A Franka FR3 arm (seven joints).
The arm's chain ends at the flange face. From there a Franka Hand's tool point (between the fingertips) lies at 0.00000 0.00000 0.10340 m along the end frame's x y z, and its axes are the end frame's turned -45 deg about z.
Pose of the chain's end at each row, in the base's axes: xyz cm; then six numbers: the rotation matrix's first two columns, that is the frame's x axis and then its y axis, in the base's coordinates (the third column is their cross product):
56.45 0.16 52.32 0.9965 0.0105 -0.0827 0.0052 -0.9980 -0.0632
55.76 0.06 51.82 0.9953 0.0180 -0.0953 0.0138 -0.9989 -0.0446
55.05 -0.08 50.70 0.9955 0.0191 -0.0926 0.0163 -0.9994 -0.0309
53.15 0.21 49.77 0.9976 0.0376 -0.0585 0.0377 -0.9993 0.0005
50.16 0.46 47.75 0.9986 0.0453 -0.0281 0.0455 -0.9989 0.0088
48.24 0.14 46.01 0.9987 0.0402 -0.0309 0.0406 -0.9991 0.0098
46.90 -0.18 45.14 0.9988 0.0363 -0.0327 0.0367 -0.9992 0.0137
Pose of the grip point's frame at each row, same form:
55.59 0.81 42.04 0.7010 0.7131 -0.0138 0.7083 -0.6983 -0.1032
54.77 0.51 41.54 0.6940 0.7191 -0.0359 0.7135 -0.6936 -0.0989
54.09 0.22 40.41 0.6924 0.7202 -0.0436 0.7155 -0.6932 -0.0873
52.55 0.18 39.45 0.6788 0.7332 -0.0417 0.7321 -0.6800 -0.0410
49.87 0.36 37.41 0.6739 0.7384 -0.0261 0.7383 -0.6743 -0.0136
47.92 0.03 35.68 0.6775 0.7349 -0.0288 0.7349 -0.6780 -0.0149
46.57 -0.33 34.81 0.6803 0.7322 -0.0328 0.7322 -0.6809 -0.0134

